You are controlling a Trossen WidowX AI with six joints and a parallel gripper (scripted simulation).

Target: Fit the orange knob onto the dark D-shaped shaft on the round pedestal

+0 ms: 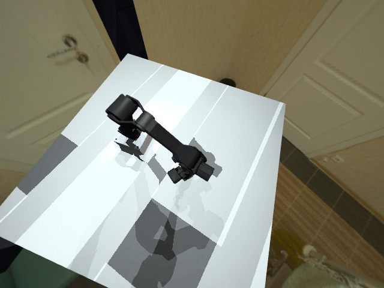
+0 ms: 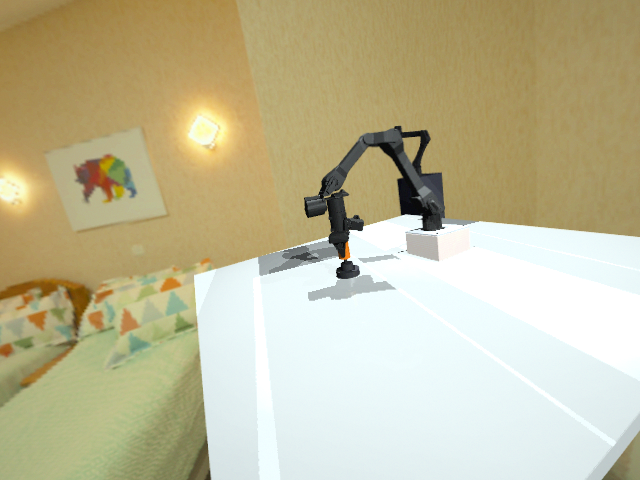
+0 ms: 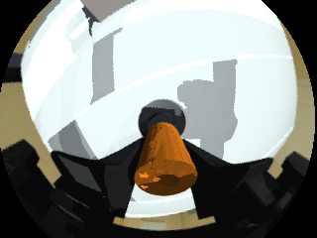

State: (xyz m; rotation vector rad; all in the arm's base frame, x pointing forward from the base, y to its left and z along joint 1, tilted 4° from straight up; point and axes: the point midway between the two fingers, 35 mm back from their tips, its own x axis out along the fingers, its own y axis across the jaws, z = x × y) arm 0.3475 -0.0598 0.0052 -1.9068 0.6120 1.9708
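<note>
My gripper tip is now 4 cm above the dark round pedestal. Round my gripper tip: orange knob 2 cm above.
</note>
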